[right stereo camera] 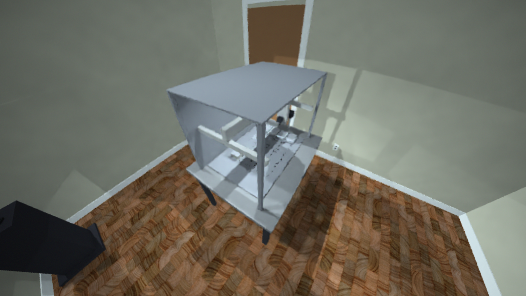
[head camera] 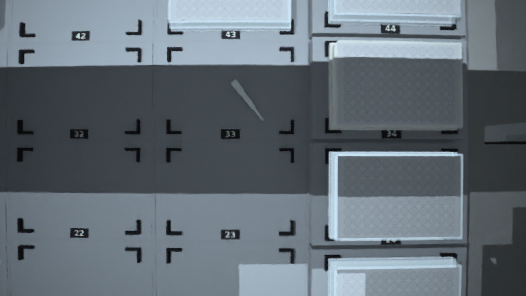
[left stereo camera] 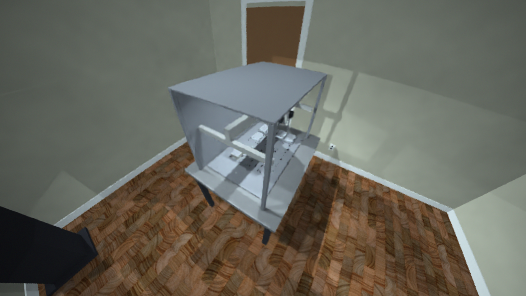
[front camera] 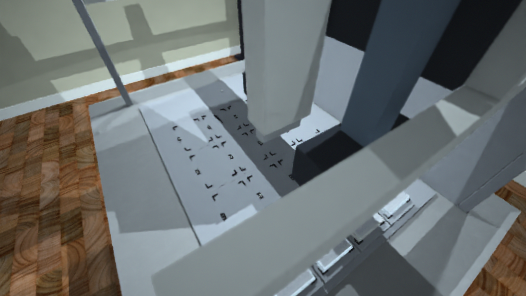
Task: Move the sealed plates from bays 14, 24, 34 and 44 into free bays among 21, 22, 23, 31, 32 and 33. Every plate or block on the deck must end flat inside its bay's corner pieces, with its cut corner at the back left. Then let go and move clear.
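Places are measured from the robot's base along level axes (x ahead, y left, z up), in millimetres.
Where they show: gripper, fingertip midpoint: (right stereo camera: 283,126) (head camera: 516,237) (left stereo camera: 282,126); robot's base at its link origin: (right stereo camera: 267,176) (front camera: 174,128).
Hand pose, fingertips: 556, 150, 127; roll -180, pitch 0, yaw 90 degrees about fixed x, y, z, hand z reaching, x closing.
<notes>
Things, the pixels of their top centre, and the offset from my fingertips, as dx, dy, dz. "spot": a spot on its surface instead.
- bay 44 at a spot on its surface: (head camera: 395,9) spot: -3, +179, -98
- bay 34 at a spot on its surface: (head camera: 397,92) spot: -2, +99, -98
- bay 24 at a spot on its surface: (head camera: 400,197) spot: +1, -1, -98
- lower edge at a spot on its surface: (head camera: 410,282) spot: +12, -82, -98
- plate at a spot on its surface: (head camera: 230,12) spot: -162, +183, -113
- thin pale slanted streak at its top centre: (head camera: 248,100) -144, +95, -119
In the head view, flat plates with round wells stand in the right column: one at bay 44 (head camera: 395,9), one at bay 34 (head camera: 397,92), one at bay 24 (head camera: 400,197), and one cut off by the lower edge (head camera: 410,282), its label out of view. Their cut corners are hard to make out. Bays 32 (head camera: 79,134), 33 (head camera: 230,134), 22 (head camera: 79,233) and 23 (head camera: 230,234) hold no plate. Bays 21 and 31 do not show in that view. In the front view, a dark block hangs above the deck under a blue-grey column; my gripper's jaws are hidden.
Another plate (head camera: 230,12) stands at bay 43. A thin pale slanted streak (head camera: 247,100) shows in bay 33. In the front view, a light grey column (front camera: 285,65) hangs over the deck and a long grey beam (front camera: 300,215) crosses in front.
</notes>
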